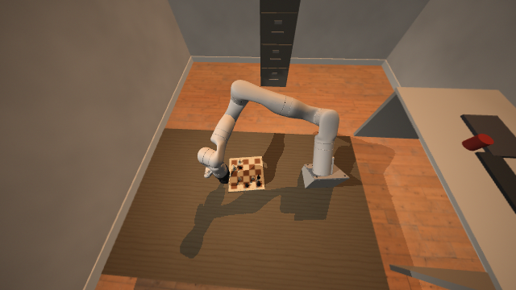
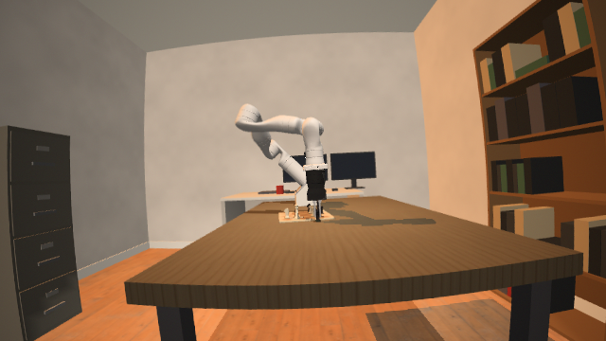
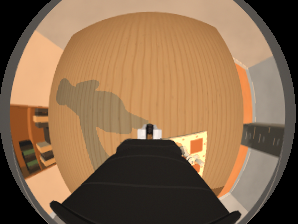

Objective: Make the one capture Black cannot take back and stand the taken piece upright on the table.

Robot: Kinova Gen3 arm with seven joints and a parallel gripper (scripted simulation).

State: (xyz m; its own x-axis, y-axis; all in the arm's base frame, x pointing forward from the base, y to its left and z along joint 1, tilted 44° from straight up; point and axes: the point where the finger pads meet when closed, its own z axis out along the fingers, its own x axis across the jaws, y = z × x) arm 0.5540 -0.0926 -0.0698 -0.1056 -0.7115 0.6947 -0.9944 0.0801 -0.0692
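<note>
My gripper is now 1 cm above the black chess piece. Round my hand: small chessboard (14 cm behind, 4 cm to the right, 3 cm below).
</note>
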